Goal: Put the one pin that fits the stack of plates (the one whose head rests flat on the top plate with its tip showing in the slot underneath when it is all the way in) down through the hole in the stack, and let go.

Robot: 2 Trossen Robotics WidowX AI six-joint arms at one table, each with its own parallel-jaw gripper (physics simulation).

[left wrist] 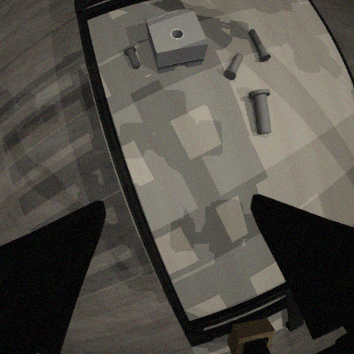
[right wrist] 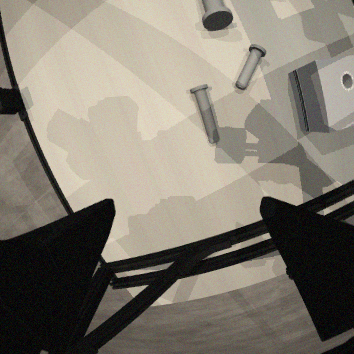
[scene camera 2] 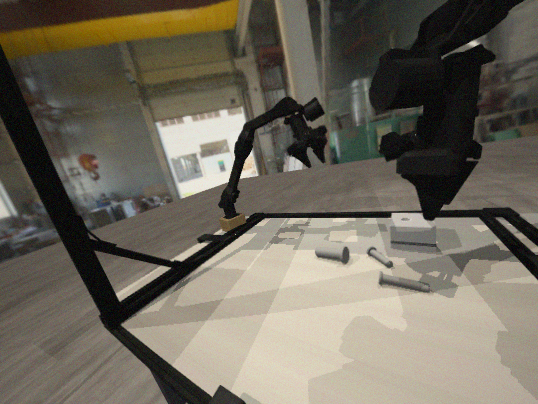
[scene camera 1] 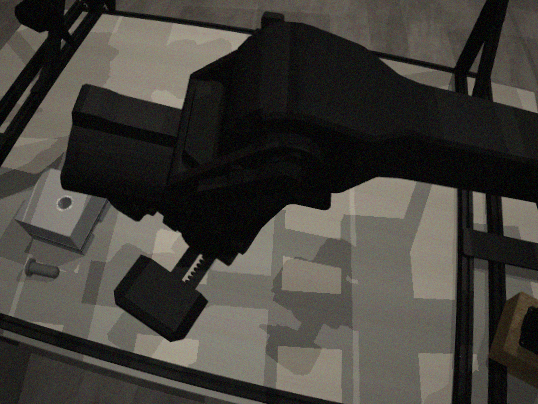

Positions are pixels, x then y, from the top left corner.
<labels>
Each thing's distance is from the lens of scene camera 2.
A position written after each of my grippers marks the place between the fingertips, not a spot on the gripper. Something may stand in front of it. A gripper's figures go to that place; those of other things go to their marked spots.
my left gripper (scene camera 2: 317,165): 77 cm
my right gripper (scene camera 2: 437,211): 40 cm
grey stack of plates (scene camera 2: 410,231): 64 cm
</labels>
